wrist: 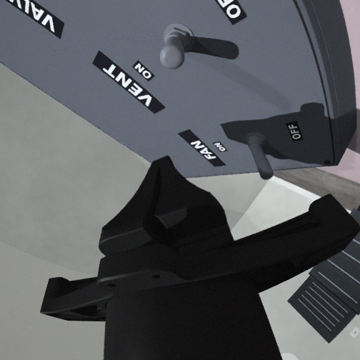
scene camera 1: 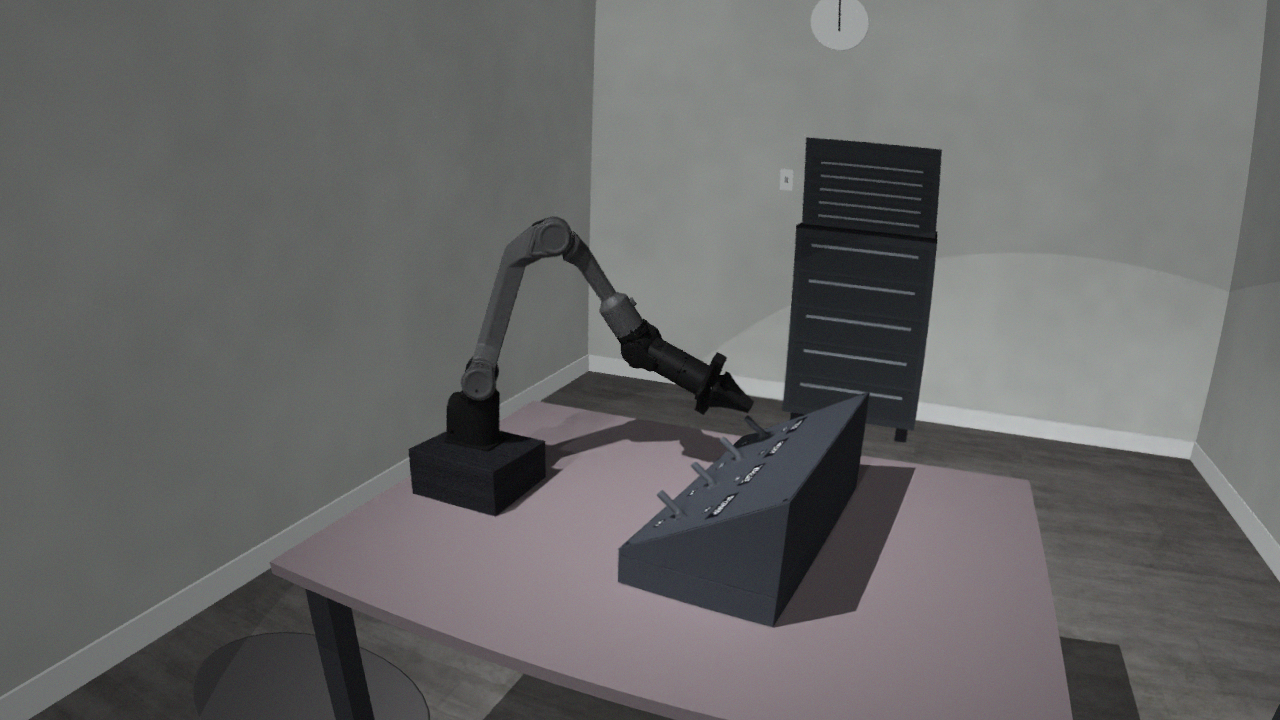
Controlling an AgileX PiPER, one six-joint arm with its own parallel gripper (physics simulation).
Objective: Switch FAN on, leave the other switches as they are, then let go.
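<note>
A dark sloped switch panel (scene camera 1: 823, 528) (wrist: 110, 30) has several grey toggle levers. The FAN lever (scene camera 1: 756, 427) (wrist: 261, 159), at the far end, leans toward the OFF side, in line with the VENT lever (scene camera 1: 732, 449) (wrist: 173, 52). Two nearer levers (scene camera 1: 705, 474) (scene camera 1: 669, 504) lean the same way. The FAN label (wrist: 202, 148) and its ON mark (wrist: 220, 146) are in view. My black gripper (scene camera 1: 750, 408) (wrist: 164, 168) is shut with nothing between the fingertips. Its tips are just above the FAN lever in the scene view and left of it, apart, in the wrist view.
The panel stands on a pink table (scene camera 1: 554, 555). The arm's dark base block (scene camera 1: 474, 474) is at the table's left. A dark drawer cabinet (scene camera 1: 859, 335) (wrist: 320, 305) stands by the back wall, beyond the table. The panel's raised back edge is right of the gripper in the scene view.
</note>
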